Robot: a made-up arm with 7 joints. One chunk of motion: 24 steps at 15 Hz.
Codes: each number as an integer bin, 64 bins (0 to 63) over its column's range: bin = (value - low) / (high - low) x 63, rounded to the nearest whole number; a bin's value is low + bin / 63 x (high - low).
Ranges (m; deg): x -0.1..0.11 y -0.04..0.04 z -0.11..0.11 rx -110..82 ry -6..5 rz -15..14
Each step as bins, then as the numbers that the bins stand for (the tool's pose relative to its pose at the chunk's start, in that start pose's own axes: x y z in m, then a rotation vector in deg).
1 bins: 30 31 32 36 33 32
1 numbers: 0.0000 -0.0006 0.0017 -0.29 -0.24 -0.27
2 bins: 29 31 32 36 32 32
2 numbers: -0.0033 -0.0006 0.0017 -0.29 -0.41 -0.27
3 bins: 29 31 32 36 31 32
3 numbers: -0.0033 -0.0006 0.0017 -0.29 -0.59 -0.27
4 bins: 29 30 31 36 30 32
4 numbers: -0.0033 -0.0019 -0.0017 -0.29 -0.76 -0.27
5 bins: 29 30 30 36 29 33
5 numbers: -0.0033 -0.0019 -0.0052 -0.29 -0.94 0.19
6 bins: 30 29 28 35 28 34
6 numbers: 0.0000 -0.0032 -0.0122 -3.33 -1.11 0.65
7 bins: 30 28 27 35 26 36
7 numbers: 0.0000 -0.0044 -0.0157 -3.33 -1.46 1.57
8 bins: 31 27 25 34 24 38
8 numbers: 0.0033 -0.0057 -0.0227 -6.38 -1.81 2.49
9 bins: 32 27 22 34 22 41
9 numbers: 0.0067 -0.0057 -0.0332 -6.38 -2.16 3.87
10 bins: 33 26 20 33 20 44
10 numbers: 0.0100 -0.0070 -0.0402 -9.43 -2.51 5.25
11 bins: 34 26 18 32 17 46
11 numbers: 0.0133 -0.0070 -0.0471 -12.48 -3.03 6.17
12 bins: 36 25 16 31 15 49
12 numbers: 0.0200 -0.0083 -0.0541 -15.52 -3.38 7.56
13 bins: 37 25 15 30 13 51
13 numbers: 0.0233 -0.0083 -0.0576 -18.57 -3.73 8.48
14 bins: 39 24 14 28 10 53
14 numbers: 0.0300 -0.0095 -0.0611 -24.67 -4.25 9.40
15 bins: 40 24 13 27 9 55
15 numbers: 0.0333 -0.0095 -0.0646 -27.71 -4.43 10.32
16 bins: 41 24 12 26 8 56
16 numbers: 0.0367 -0.0095 -0.0681 -30.76 -4.60 10.78
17 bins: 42 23 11 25 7 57
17 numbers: 0.0400 -0.0108 -0.0716 -33.81 -4.78 11.24
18 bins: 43 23 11 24 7 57
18 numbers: 0.0433 -0.0108 -0.0716 -36.86 -4.78 11.24
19 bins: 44 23 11 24 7 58
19 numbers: 0.0467 -0.0108 -0.0716 -36.86 -4.78 11.70
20 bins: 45 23 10 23 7 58
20 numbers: 0.0500 -0.0108 -0.0751 -39.90 -4.78 11.70
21 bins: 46 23 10 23 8 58
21 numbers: 0.0533 -0.0108 -0.0751 -39.90 -4.60 11.70
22 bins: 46 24 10 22 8 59
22 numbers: 0.0533 -0.0095 -0.0751 -42.95 -4.60 12.16
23 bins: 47 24 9 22 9 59
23 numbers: 0.0567 -0.0095 -0.0786 -42.95 -4.43 12.16
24 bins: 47 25 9 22 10 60
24 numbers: 0.0567 -0.0083 -0.0786 -42.95 -4.25 12.62
